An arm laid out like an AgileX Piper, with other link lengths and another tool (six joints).
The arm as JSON. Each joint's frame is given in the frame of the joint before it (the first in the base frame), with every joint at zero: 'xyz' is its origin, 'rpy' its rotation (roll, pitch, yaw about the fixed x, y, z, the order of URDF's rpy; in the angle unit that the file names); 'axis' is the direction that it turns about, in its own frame. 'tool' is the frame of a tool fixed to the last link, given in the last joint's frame.
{
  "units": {
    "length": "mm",
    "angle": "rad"
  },
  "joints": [
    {
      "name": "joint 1",
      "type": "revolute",
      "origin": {
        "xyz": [
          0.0,
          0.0,
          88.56
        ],
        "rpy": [
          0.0,
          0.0,
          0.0
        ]
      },
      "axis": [
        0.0,
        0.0,
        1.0
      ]
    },
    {
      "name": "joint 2",
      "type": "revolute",
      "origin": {
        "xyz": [
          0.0,
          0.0,
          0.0
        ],
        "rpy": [
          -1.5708,
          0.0,
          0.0
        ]
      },
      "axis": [
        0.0,
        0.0,
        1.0
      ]
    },
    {
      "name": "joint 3",
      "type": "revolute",
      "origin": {
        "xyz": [
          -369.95,
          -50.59,
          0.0
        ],
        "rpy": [
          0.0,
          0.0,
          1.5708
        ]
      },
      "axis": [
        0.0,
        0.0,
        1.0
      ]
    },
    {
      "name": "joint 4",
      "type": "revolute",
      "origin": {
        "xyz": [
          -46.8,
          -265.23,
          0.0
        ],
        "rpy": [
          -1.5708,
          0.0,
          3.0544
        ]
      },
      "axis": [
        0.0,
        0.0,
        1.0
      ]
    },
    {
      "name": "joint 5",
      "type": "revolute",
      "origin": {
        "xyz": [
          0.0,
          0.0,
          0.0
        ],
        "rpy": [
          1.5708,
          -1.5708,
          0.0
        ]
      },
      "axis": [
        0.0,
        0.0,
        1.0
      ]
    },
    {
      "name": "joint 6",
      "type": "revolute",
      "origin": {
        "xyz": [
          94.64,
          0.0,
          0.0
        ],
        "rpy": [
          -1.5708,
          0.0,
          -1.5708
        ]
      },
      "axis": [
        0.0,
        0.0,
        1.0
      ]
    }
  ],
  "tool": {
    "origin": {
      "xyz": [
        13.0,
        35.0,
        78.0
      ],
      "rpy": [
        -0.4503,
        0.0,
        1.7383
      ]
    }
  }
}
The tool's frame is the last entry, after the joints.
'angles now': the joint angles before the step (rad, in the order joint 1, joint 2, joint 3, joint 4, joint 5, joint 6). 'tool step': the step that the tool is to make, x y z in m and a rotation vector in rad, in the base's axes. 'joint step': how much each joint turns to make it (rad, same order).
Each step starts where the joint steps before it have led.
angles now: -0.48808, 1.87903, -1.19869, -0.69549, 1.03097, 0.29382
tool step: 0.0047, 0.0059, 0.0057, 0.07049, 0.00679, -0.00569
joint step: -0.00011, 0.00009, -0.05708, 0.09733, 0.06046, -0.09088
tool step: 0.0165, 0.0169, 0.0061, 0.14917, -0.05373, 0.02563
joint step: 0.00006, -0.00653, -0.08176, 0.19397, 0.05061, -0.15344
